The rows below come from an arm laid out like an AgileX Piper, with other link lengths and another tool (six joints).
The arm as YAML. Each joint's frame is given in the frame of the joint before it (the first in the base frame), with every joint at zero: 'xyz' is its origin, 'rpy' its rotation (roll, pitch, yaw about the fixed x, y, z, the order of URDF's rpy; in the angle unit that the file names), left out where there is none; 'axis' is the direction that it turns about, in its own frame. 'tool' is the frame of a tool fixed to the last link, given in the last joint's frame.
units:
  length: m
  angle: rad
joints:
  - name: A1
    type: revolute
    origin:
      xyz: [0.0, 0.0, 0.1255]
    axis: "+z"
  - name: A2
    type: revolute
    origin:
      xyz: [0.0, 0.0, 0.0]
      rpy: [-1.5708, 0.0, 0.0]
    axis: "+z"
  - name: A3
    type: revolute
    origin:
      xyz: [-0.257, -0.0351, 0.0]
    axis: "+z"
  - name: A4
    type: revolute
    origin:
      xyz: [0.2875, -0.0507, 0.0]
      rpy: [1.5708, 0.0, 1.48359]
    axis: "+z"
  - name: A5
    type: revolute
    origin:
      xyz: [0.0, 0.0, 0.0]
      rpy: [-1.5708, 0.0, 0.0]
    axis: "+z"
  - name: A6
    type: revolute
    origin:
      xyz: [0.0, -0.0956, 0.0]
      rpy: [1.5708, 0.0, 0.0]
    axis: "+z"
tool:
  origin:
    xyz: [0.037, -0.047, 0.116]
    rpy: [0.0, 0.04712, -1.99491]
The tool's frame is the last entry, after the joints.
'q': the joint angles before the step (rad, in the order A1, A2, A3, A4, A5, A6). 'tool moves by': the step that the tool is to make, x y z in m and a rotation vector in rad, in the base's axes. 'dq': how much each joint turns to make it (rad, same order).
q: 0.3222 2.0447 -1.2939 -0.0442 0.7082 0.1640
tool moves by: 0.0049 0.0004 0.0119 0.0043 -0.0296 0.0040
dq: -0.0001 -0.0294 -0.0001 -0.0066 0.0000 -0.0001
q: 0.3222 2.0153 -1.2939 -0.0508 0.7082 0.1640
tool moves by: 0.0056 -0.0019 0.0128 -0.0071 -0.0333 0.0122
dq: 0.0000 -0.0300 0.0003 -0.0212 0.0004 0.0001
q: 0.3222 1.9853 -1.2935 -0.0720 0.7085 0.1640
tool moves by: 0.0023 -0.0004 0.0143 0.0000 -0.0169 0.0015
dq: 0.0000 -0.0303 -0.0078 -0.0054 0.0222 0.0001
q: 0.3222 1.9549 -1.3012 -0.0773 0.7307 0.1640
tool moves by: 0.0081 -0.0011 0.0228 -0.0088 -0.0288 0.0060
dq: -0.0001 -0.0293 -0.0379 -0.0181 0.0428 0.0000
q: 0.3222 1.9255 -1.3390 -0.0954 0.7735 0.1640
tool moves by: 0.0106 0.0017 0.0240 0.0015 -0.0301 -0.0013
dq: 0.0000 -0.0158 -0.0611 -0.0067 0.0481 0.0000
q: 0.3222 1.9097 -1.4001 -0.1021 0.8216 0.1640
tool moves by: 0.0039 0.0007 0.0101 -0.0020 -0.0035 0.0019
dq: 0.0000 0.0000 -0.0356 0.0000 0.0326 -0.0052
